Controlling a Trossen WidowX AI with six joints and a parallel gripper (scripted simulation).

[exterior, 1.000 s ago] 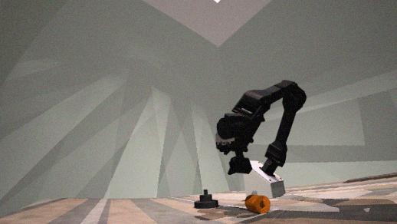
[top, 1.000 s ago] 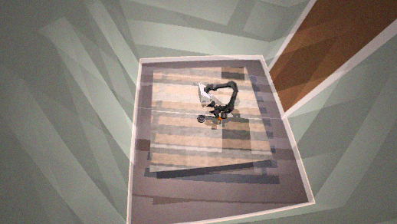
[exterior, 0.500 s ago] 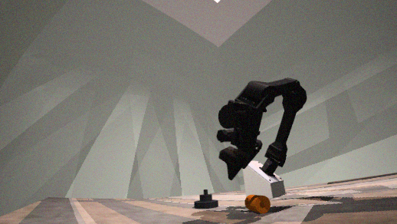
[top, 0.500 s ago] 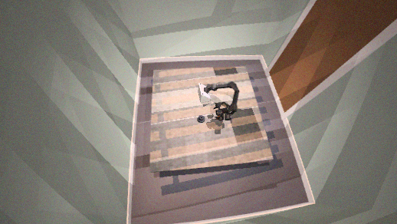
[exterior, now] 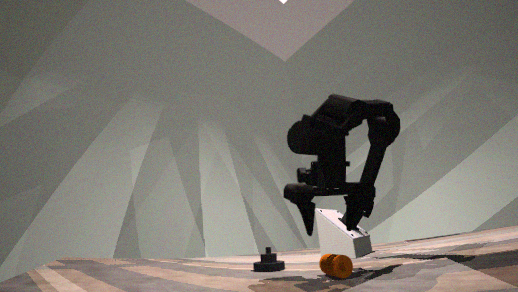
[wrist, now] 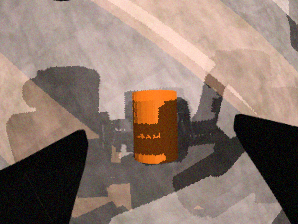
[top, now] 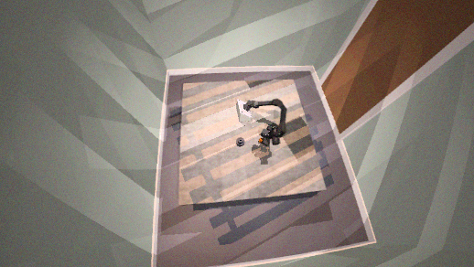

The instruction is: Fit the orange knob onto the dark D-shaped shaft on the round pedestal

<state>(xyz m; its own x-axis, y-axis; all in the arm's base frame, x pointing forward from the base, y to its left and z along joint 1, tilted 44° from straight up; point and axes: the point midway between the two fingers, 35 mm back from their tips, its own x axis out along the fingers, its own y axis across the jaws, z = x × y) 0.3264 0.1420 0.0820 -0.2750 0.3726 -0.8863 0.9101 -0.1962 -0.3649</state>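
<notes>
My gripper tip is 60 mm above the orange knob. From my gripper tip the other things lie so: dark round pedestal 210 mm to the right, 50 mm below.
</notes>
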